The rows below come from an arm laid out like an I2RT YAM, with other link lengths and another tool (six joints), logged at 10 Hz.
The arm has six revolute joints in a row. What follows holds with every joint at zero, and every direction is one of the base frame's. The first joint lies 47.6 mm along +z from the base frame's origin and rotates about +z. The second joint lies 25.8 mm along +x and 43.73 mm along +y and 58.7 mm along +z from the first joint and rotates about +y. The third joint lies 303.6 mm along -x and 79.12 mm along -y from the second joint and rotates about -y. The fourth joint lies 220.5 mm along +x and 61.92 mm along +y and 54 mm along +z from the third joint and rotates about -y. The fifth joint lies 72.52 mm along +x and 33.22 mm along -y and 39.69 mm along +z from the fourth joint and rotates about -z. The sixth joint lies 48.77 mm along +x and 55.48 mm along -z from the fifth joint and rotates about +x. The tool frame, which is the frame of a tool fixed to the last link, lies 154 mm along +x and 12 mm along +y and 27 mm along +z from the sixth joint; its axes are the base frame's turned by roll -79.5, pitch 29.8 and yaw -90 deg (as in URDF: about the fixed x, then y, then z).
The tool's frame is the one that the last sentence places.
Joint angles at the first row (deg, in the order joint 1, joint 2, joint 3, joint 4, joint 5, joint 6):
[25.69 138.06 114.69 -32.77 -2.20 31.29]
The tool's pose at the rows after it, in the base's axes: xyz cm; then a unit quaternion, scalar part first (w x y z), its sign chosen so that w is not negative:
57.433 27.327 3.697 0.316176 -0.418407 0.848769 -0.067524
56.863 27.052 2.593 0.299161 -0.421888 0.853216 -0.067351
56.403 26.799 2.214 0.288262 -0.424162 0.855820 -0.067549
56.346 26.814 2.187 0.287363 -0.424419 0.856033 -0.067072
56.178 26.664 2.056 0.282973 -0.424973 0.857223 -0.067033
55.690 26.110 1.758 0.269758 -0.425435 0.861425 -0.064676
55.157 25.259 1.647 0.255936 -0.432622 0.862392 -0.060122
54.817 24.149 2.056 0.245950 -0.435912 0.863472 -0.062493
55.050 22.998 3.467 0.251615 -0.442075 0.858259 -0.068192
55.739 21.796 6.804 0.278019 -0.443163 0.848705 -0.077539
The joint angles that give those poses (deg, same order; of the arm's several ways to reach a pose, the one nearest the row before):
[25.69 139.11 114.69 -33.52 -2.17 31.27]
[25.69 139.81 114.69 -34.87 -2.18 31.27]
[25.67 139.85 114.67 -36.12 -2.15 31.22]
[25.69 139.85 114.67 -36.23 -2.20 31.24]
[25.63 139.85 114.67 -36.75 -2.22 31.22]
[25.23 139.76 114.69 -38.44 -2.59 31.18]
[24.34 139.41 114.69 -40.55 -3.55 29.87]
[23.42 138.56 114.70 -42.65 -3.64 28.75]
[22.20 136.92 114.70 -43.75 -3.68 26.61]
[20.77 133.51 114.69 -44.07 -3.68 24.45]

